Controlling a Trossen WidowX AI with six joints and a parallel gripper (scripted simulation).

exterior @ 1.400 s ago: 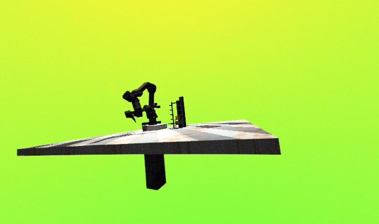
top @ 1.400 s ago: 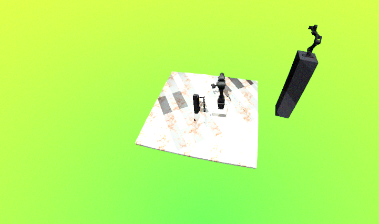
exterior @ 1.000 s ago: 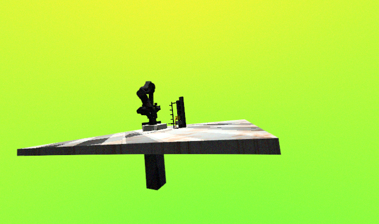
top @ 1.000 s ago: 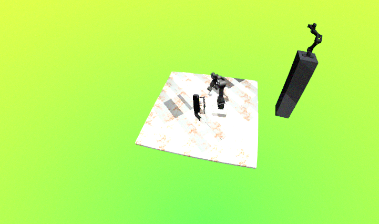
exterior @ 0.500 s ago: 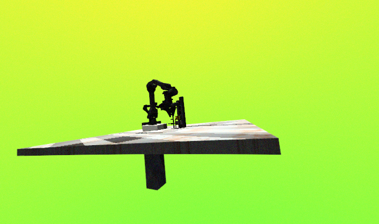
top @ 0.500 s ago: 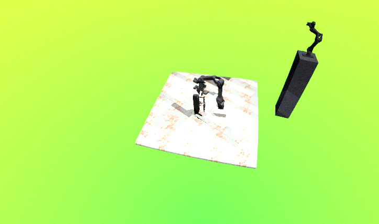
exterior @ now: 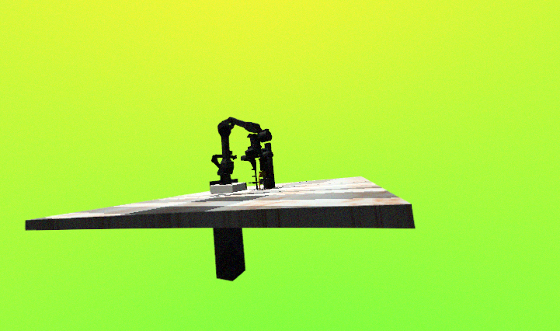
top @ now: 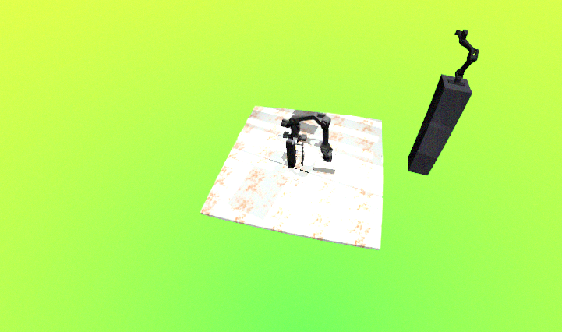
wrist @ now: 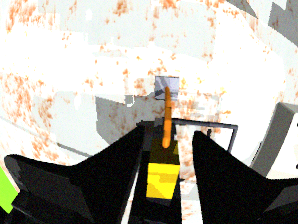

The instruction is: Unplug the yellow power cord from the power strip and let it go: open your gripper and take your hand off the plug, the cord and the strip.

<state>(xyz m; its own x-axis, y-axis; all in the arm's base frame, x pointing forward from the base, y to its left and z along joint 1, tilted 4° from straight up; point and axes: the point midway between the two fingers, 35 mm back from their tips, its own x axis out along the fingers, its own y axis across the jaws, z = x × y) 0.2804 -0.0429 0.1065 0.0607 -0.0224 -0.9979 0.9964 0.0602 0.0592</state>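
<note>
The yellow plug lies 1 cm behind my gripper tip, 7 cm to the left of it and 1 cm below it.
</note>
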